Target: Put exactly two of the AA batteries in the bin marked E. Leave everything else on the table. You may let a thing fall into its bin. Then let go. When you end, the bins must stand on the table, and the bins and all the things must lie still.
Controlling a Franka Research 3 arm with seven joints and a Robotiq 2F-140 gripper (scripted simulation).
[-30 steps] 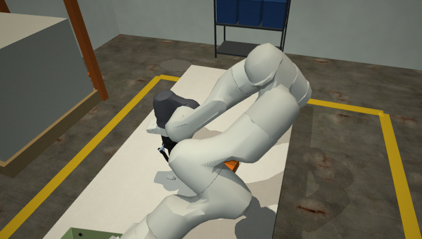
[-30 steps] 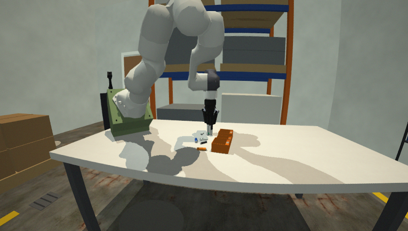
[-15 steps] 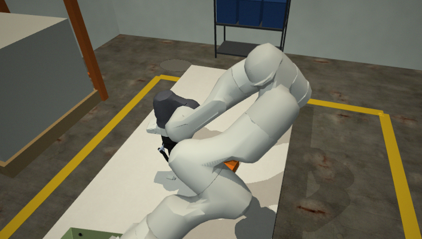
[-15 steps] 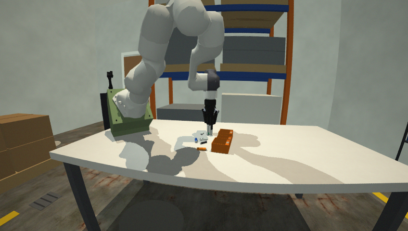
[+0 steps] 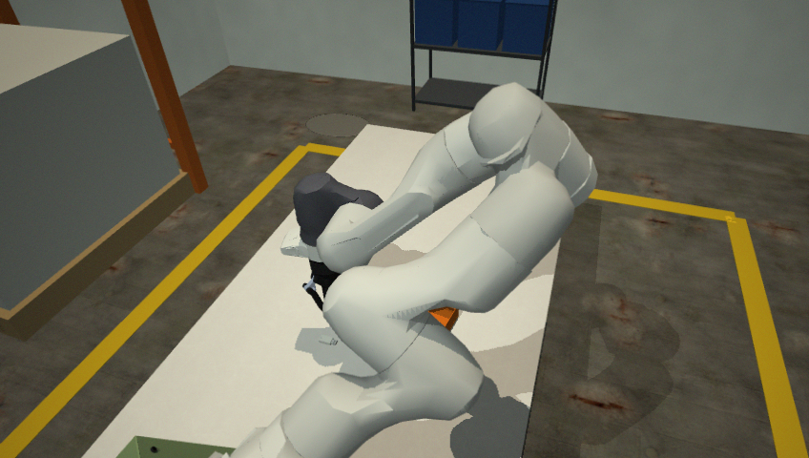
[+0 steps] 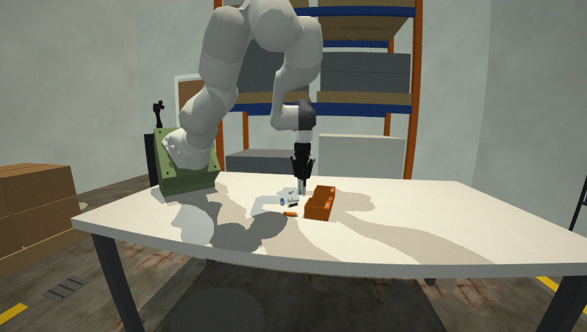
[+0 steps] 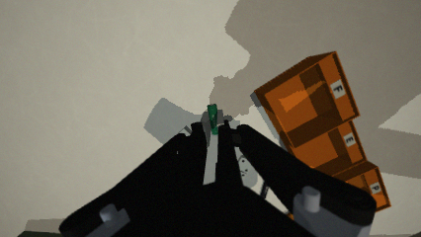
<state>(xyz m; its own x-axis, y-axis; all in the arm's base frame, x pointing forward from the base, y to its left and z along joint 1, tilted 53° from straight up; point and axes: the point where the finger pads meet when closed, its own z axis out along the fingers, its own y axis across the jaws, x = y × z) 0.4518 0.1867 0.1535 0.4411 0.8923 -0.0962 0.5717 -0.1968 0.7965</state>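
Right now my hand is 30 mm above the green AA battery. Also, from my hand: blue battery 80 mm behind, 130 mm to the right, 30 mm below; then white part 50 mm behind, 30 mm below; then domino 40 mm behind, 100 mm to the right, 30 mm below.
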